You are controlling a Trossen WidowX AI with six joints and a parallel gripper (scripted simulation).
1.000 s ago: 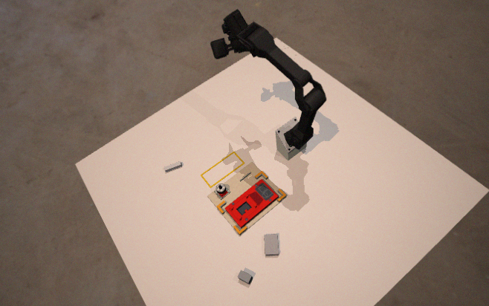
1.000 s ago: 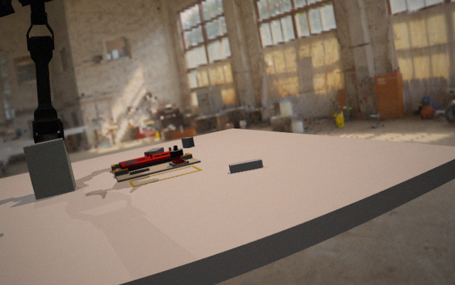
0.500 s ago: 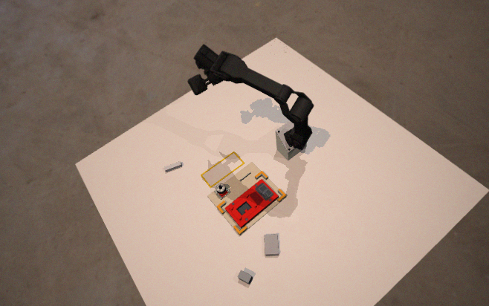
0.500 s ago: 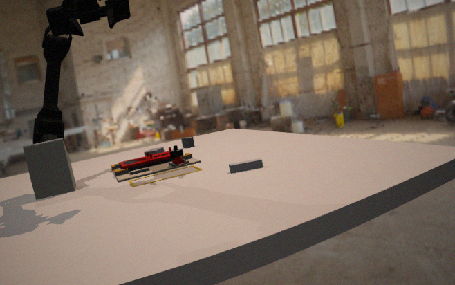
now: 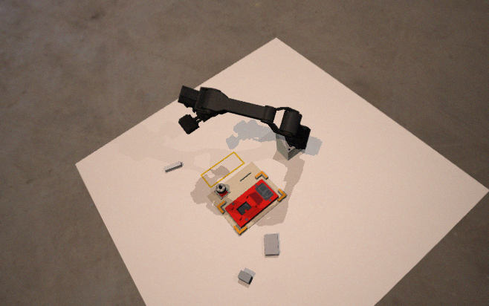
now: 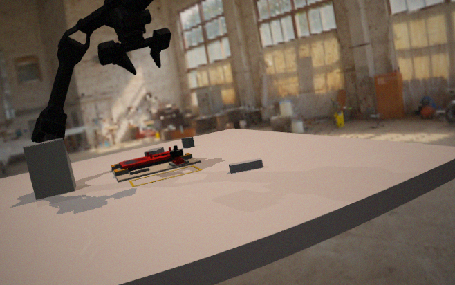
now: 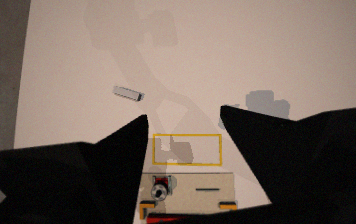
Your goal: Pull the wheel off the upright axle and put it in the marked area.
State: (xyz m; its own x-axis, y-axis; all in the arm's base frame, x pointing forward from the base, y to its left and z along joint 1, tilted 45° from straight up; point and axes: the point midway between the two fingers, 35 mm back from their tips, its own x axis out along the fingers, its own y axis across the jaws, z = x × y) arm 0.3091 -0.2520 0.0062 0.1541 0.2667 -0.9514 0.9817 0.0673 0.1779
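Now: the wheel 24 cm below my gripper tip, 17 cm to the left of it and 6 cm ahead of it.
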